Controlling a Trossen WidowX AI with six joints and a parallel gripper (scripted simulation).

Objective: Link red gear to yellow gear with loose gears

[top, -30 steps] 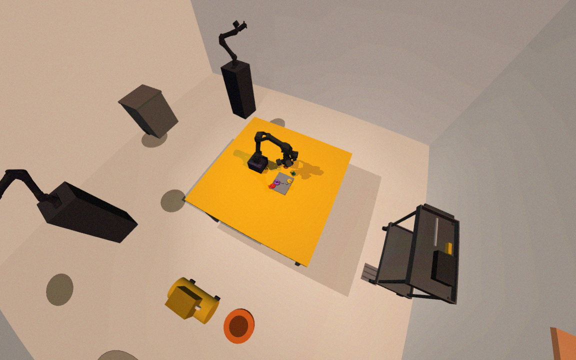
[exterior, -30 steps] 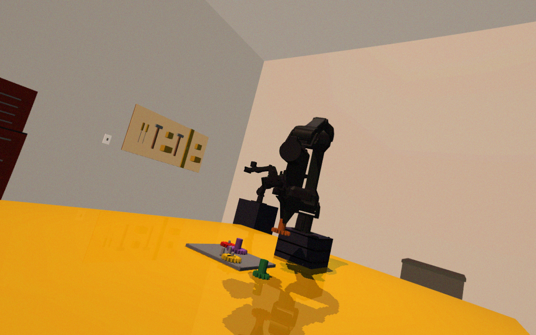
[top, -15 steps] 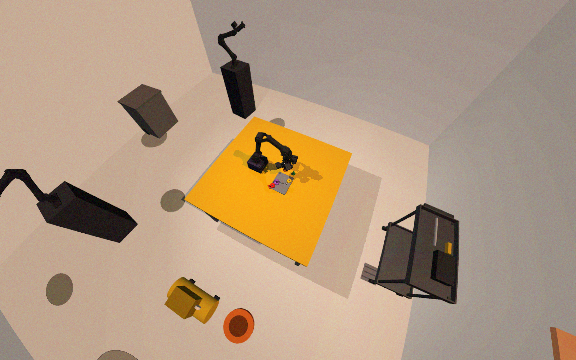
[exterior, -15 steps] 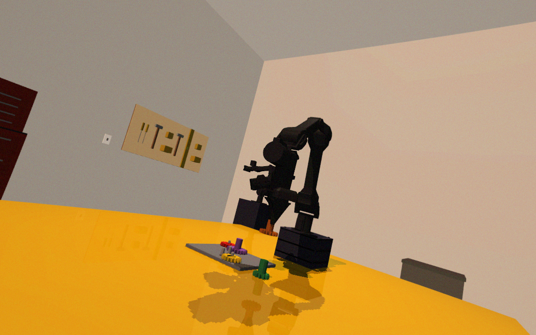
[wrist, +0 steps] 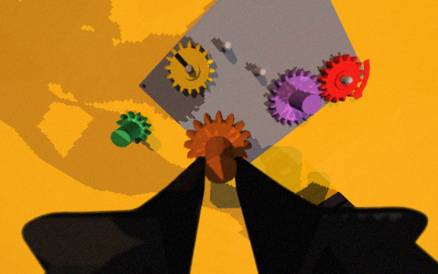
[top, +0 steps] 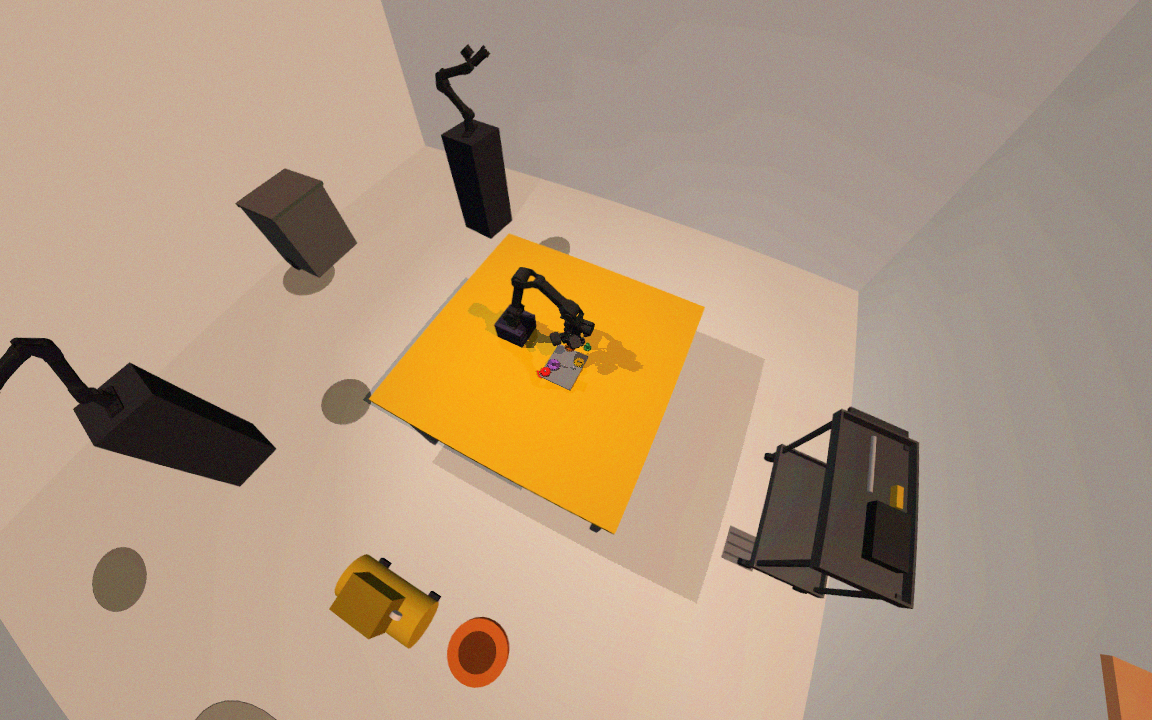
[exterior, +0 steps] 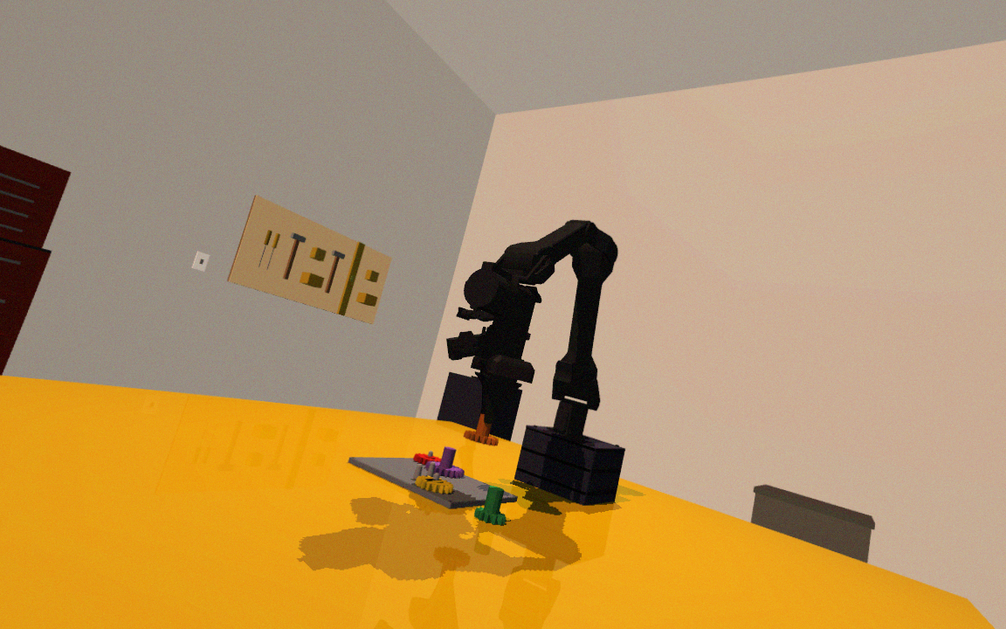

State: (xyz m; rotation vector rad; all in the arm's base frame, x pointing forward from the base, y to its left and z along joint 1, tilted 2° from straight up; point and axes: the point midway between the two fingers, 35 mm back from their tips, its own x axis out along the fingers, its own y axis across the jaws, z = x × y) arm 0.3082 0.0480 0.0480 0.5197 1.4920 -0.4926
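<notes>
The purple gear is 40 mm behind my gripper tip, 90 mm to the right of it and 90 mm below it. Also, from my gripper tip: green gear 50 mm ahead, 90 mm to the left, 90 mm below; orange gear 10 mm below; red gear 50 mm behind, 150 mm to the right, 90 mm below.
</notes>
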